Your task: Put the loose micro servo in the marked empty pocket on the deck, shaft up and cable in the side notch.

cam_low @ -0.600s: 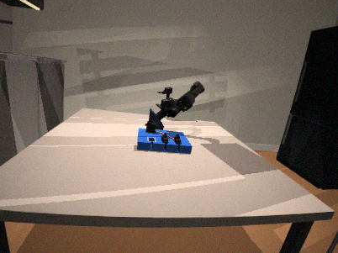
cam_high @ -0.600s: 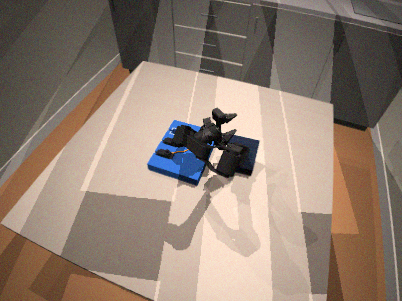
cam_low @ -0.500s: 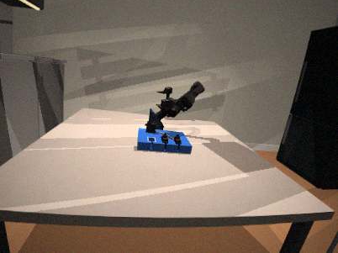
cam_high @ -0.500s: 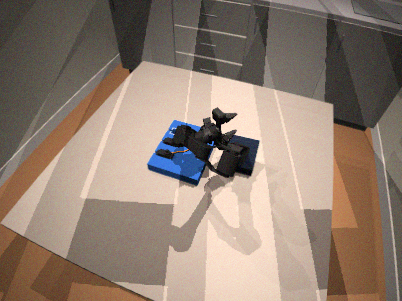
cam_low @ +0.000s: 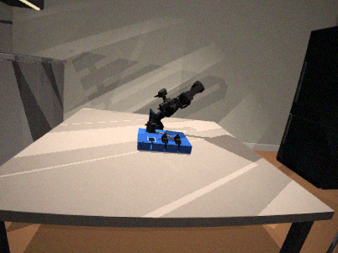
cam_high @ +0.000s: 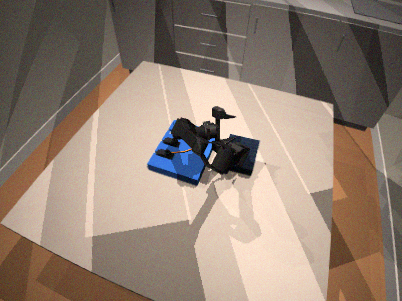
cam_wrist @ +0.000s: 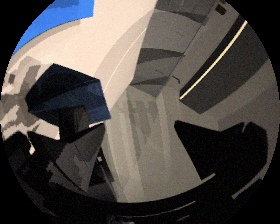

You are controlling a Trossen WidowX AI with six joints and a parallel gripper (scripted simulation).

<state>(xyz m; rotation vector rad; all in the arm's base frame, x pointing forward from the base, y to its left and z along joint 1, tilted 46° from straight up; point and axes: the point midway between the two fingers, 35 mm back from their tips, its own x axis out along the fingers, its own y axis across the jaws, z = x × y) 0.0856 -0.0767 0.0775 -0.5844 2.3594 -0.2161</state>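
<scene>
Now: gripper tip 190 mm above the blue deck, 170 mm short of it and 60 mm to the right of it.
</scene>
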